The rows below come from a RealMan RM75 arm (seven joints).
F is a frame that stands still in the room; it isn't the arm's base.
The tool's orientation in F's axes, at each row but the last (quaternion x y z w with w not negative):
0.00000 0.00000 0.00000 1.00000
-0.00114 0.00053 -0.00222 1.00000
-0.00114 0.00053 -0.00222 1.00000
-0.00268 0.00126 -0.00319 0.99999
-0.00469 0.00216 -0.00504 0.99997
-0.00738 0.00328 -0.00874 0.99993
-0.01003 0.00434 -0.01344 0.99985
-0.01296 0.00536 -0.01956 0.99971
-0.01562 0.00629 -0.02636 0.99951
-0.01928 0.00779 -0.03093 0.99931
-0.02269 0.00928 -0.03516 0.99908
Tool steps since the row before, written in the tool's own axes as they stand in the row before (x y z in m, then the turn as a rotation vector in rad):
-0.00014 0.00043 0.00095 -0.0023 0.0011 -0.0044
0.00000 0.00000 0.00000 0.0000 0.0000 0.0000
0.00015 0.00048 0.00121 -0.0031 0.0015 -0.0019
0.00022 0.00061 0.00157 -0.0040 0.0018 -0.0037
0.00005 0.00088 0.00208 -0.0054 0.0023 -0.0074
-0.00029 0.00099 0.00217 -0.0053 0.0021 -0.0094
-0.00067 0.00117 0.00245 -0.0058 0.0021 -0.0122
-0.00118 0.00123 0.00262 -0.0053 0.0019 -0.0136
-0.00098 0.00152 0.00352 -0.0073 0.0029 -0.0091
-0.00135 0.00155 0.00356 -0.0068 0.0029 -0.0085
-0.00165 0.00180 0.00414 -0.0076 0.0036 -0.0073
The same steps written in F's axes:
-0.00014 0.00043 0.00095 -0.0023 0.0011 -0.0044
0.00000 0.00000 0.00000 0.0000 0.0000 0.0000
0.00015 0.00048 0.00121 -0.0031 0.0015 -0.0019
0.00023 0.00062 0.00157 -0.0040 0.0018 -0.0037
0.00007 0.00090 0.00207 -0.0054 0.0023 -0.0074
-0.00026 0.00103 0.00216 -0.0053 0.0021 -0.0094
-0.00062 0.00124 0.00243 -0.0059 0.0020 -0.0122
-0.00110 0.00134 0.00260 -0.0054 0.0018 -0.0136
-0.00085 0.00168 0.00348 -0.0073 0.0030 -0.0091
-0.00119 0.00177 0.00352 -0.0068 0.0030 -0.0085
-0.00144 0.00210 0.00408 -0.0075 0.0038 -0.0073

